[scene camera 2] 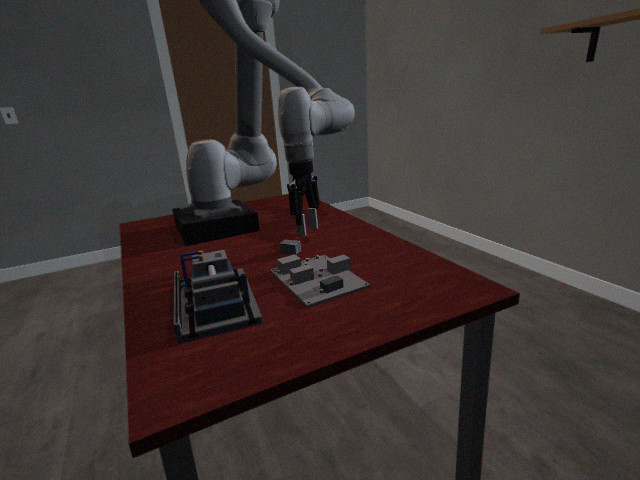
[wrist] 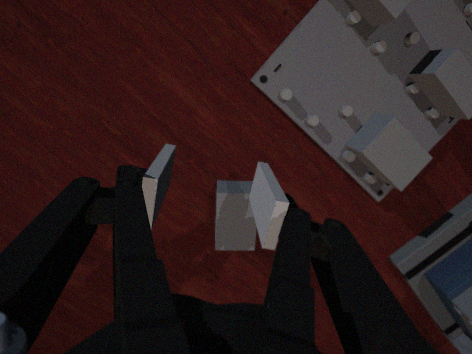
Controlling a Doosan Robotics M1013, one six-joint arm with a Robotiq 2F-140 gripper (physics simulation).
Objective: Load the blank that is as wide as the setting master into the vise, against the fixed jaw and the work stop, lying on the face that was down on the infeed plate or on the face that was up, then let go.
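Seen in the pictures: gripper, fingertip midpoint: [scene camera 2: 308,231] [wrist: 213,172]; arm's base, link origin: [scene camera 2: 213,210].
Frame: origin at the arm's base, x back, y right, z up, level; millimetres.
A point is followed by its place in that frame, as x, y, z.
Note:
My gripper [scene camera 2: 307,222] @(-473, -163, -6) [wrist: 213,172] @(-473, -163, -6) is open and empty, fingers down, above the table. A loose grey block [scene camera 2: 290,246] @(-457, -101, -48) [wrist: 233,225] @(-432, -112, -41) lies on the table below the fingertips, partly behind the right fingertip in the wrist view. Three light grey blocks [scene camera 2: 288,265] @(-596, -17, -43) [scene camera 2: 301,274] @(-674, -16, -43) [scene camera 2: 338,264] @(-690, -130, -42) and a darker block [scene camera 2: 331,284] @(-769, -51, -48) are on the pegged plate [scene camera 2: 310,298] @(-764, 13, -69) [wrist: 310,65] @(-592, -139, -69). Two plate blocks [wrist: 397,152] @(-577, -34, -33) [wrist: 457,80] @(-657, -33, -33) show in the wrist view. Which block is the setting master or the matching blank, I cannot tell. The vise [scene camera 2: 214,295] @(-718, 239, 2) shows no separate block between its jaws that I can make out.
The red table [scene camera 2: 289,335] @(-862, 129, -77) carries everything. The vise stands left of the plate, with a blue bracket [scene camera 2: 190,254] @(-496, 227, 30) at its rear left; its corner edge shows at the lower right in the wrist view. The arm's black base [scene camera 2: 219,224] @(-139, 26, -19) is at the back left. Small pegs [wrist: 312,120] @(-554, -108, -61) rise from the plate.

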